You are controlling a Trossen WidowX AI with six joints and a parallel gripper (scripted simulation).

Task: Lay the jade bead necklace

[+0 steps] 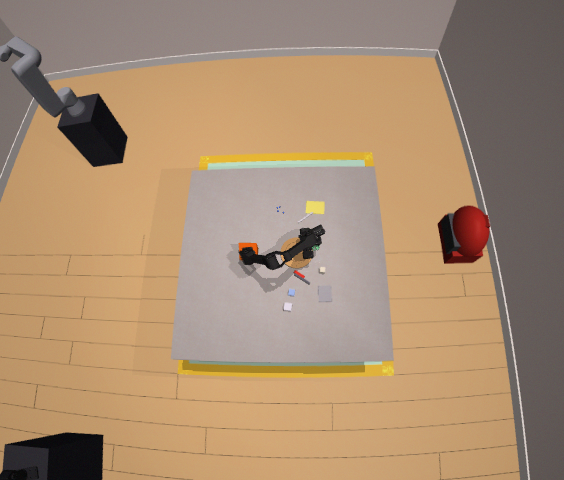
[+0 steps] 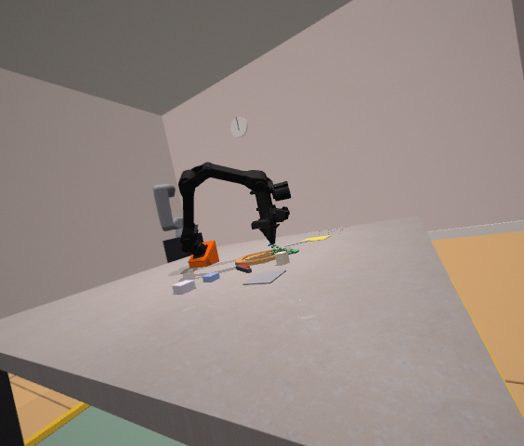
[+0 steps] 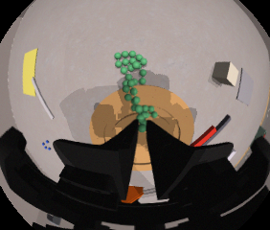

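Right now the round wooden bead board is 60 mm behind my gripper tip, 40 mm below it and 10 mm to the right of it. Also, from my gripper tip: beige cube 140 mm to the right, 90 mm ahead, 30 mm below; then red-handled tool 160 mm to the right, 50 mm behind, 40 mm below; then blue block 260 mm to the right, 110 mm behind, 40 mm below.
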